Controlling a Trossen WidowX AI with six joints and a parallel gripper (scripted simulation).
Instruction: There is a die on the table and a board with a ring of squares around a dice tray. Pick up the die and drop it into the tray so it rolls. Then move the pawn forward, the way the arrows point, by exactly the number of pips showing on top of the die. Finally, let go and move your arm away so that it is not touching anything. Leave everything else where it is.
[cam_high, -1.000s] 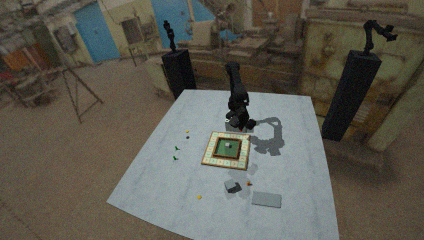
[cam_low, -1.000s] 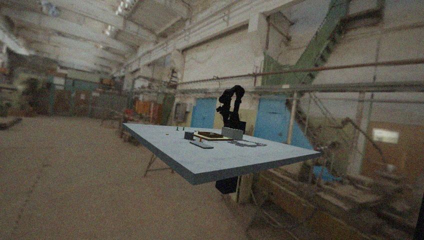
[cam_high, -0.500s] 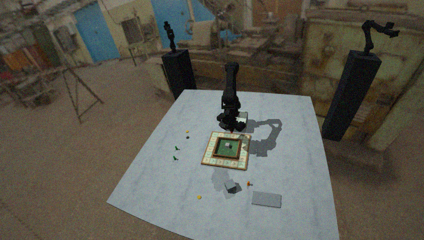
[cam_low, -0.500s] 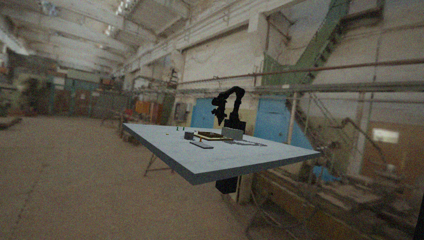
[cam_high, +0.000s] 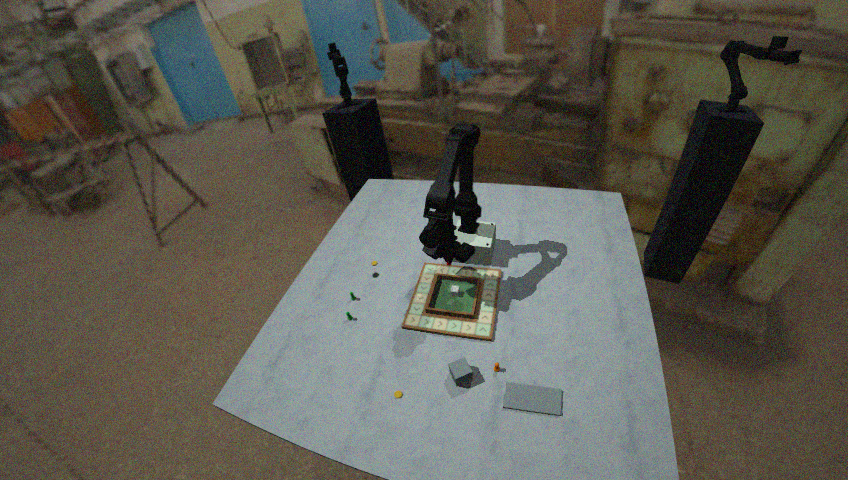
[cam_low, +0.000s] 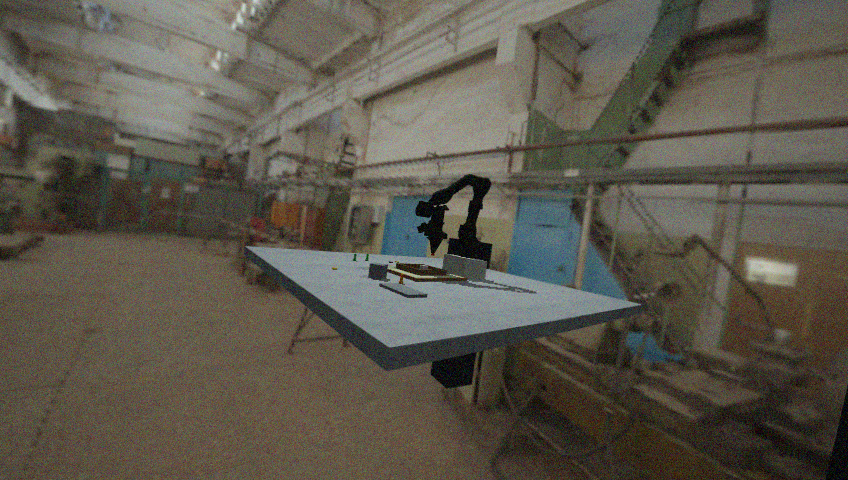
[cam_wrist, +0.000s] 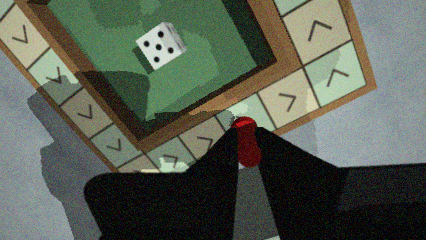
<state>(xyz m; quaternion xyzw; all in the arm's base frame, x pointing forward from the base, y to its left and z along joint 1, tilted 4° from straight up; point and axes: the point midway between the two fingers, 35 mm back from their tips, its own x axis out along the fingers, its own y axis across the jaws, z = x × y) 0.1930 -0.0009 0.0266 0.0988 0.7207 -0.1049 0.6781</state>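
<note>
Now: the white die 6 cm ahead of my gripper tip, 4 cm to the left of it and 7 cm below it. Round my gripper tip: green dice tray 8 cm ahead, 5 cm to the left, 8 cm below; then dark piece 7 cm ahead, 28 cm to the right, 9 cm below; then red pawn 1 cm above.
</note>
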